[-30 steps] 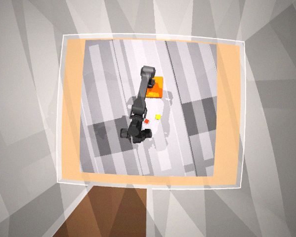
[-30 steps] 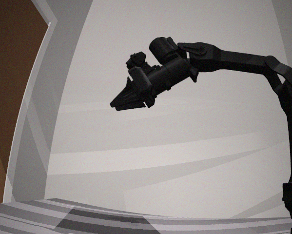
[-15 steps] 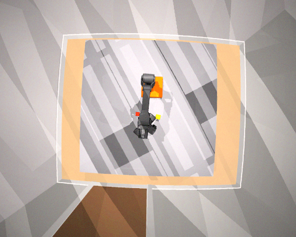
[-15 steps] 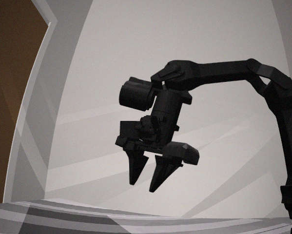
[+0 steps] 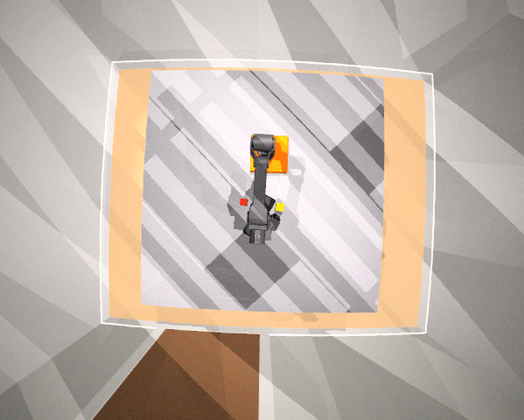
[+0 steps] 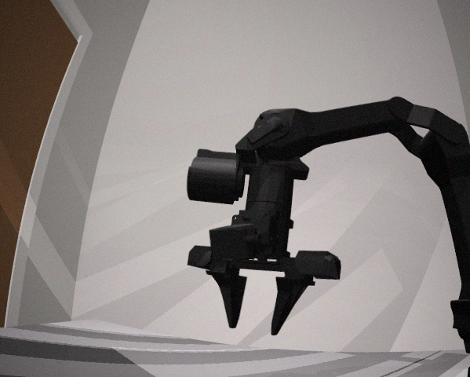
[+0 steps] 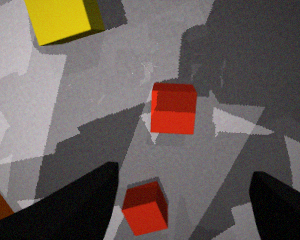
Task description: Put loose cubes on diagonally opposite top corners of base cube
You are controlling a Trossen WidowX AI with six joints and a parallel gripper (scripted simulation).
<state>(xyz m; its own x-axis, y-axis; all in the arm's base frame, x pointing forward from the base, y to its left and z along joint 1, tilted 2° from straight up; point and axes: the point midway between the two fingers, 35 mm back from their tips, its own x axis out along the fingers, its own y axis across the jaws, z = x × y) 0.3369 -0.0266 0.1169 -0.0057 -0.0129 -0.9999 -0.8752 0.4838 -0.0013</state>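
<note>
The yellow base cube lies 40 mm behind my gripper tip, 100 mm to the left of it and 100 mm below it.
</note>
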